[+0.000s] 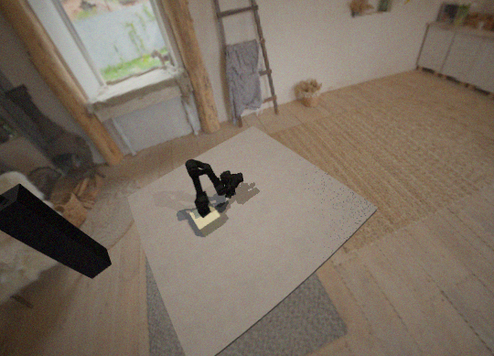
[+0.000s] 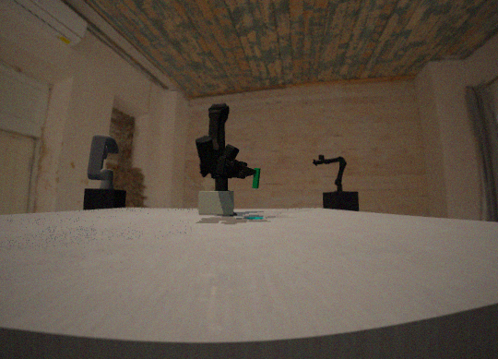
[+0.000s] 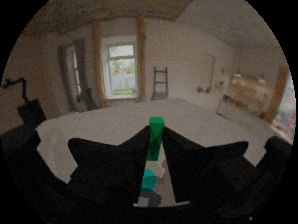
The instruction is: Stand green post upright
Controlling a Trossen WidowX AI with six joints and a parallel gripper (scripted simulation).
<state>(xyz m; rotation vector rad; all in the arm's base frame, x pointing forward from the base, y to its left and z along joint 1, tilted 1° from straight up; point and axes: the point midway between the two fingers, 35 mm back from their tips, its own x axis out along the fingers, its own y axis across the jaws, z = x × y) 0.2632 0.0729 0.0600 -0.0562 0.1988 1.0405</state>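
The cyan circle lies 150 mm below my gripper tip and 20 mm behind it. The rest, counted from my gripper tip: green post (20 mm below).
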